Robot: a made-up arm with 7 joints. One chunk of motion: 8 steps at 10 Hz.
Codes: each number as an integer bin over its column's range. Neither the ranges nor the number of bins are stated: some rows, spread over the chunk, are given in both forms.
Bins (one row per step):
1: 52 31 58 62 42 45
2: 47 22 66 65 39 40
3: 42 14 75 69 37 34
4: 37 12 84 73 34 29
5: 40 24 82 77 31 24
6: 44 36 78 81 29 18
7: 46 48 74 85 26 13
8: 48 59 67 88 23 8
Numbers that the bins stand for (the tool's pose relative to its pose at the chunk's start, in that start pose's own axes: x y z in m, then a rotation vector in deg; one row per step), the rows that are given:
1: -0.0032 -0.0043 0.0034 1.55 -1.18 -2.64
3: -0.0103 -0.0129 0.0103 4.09 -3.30 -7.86
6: -0.0089 -0.0018 0.0115 8.45 -6.70 -15.45
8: -0.0061 0.0098 0.0071 11.00 -9.24 -20.20
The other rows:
2: -0.0068 -0.0089 0.0067 2.64 -2.45 -5.01
4: -0.0138 -0.0139 0.0139 5.55 -4.58 -10.23
5: -0.0117 -0.0079 0.0131 7.00 -5.85 -12.61
7: -0.0075 0.0042 0.0099 9.91 -7.97 -17.83

